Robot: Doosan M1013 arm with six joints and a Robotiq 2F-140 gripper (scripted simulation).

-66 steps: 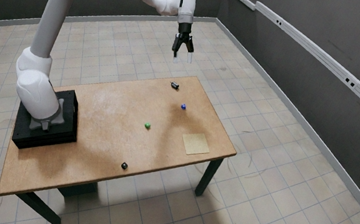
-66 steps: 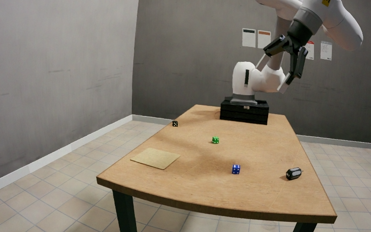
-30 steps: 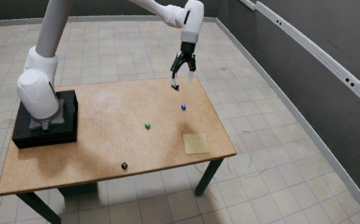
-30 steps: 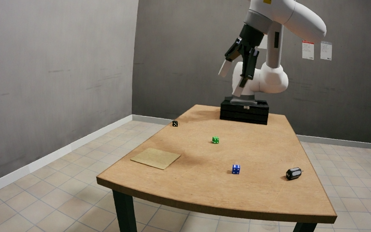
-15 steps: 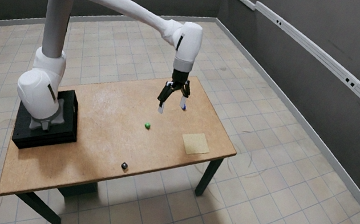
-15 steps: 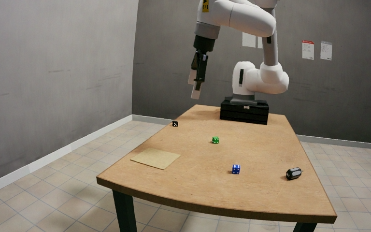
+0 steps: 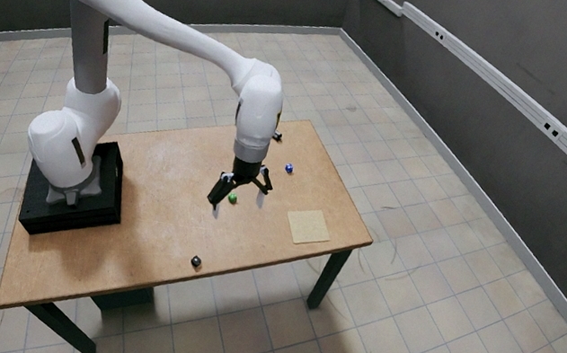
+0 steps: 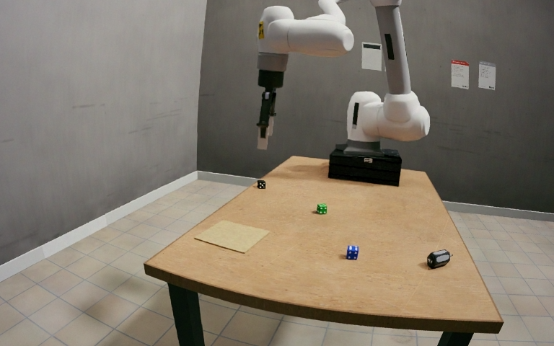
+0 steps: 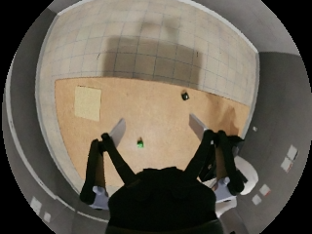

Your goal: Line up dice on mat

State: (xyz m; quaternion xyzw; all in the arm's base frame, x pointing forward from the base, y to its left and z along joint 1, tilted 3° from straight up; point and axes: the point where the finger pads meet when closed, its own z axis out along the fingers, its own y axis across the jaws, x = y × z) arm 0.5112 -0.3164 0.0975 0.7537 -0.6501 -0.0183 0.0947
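Right now my hand is 15 cm past the black die, 5 cm to the left of it and 19 cm above it. From my hand the other things lie so: tan mat (28 cm ahead, 20 cm below); then green die (4 cm ahead, 19 cm to the left, 19 cm below); then blue die (31 cm ahead, 29 cm to the left, 19 cm below).
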